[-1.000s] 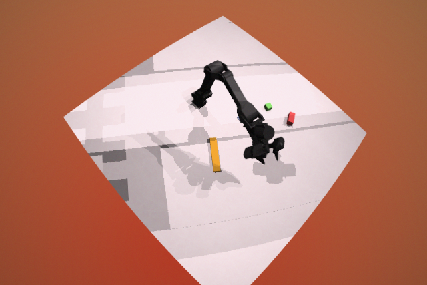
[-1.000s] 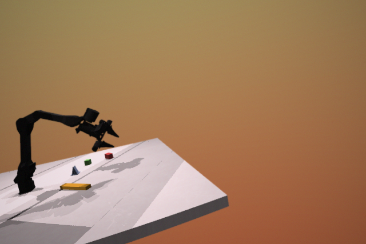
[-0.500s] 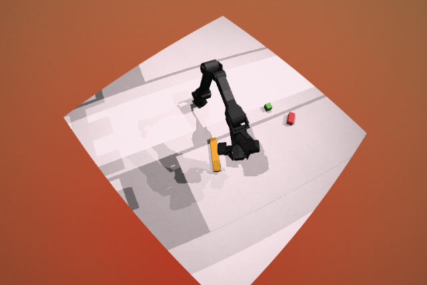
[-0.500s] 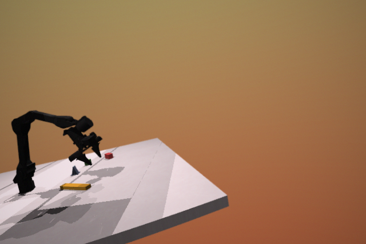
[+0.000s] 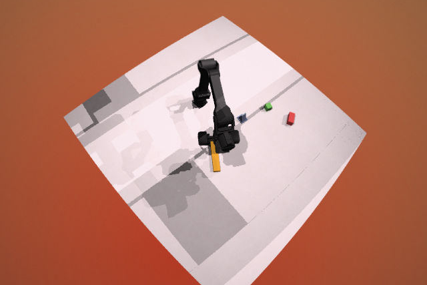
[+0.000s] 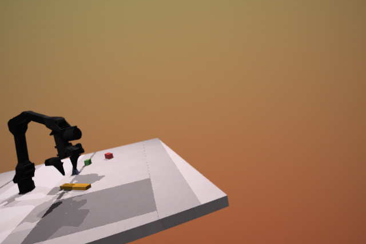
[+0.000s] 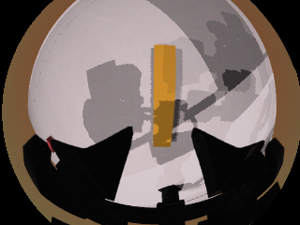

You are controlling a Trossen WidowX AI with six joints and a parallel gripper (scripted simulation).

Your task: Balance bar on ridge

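My gripper tip is 1 cm short of the orange bar, 2 cm to the left of it and 7 cm above it. Also, from my gripper tip: red block 16 cm ahead, 45 cm to the left, 6 cm below; then green cube 2 cm ahead, 41 cm to the left, 6 cm below.
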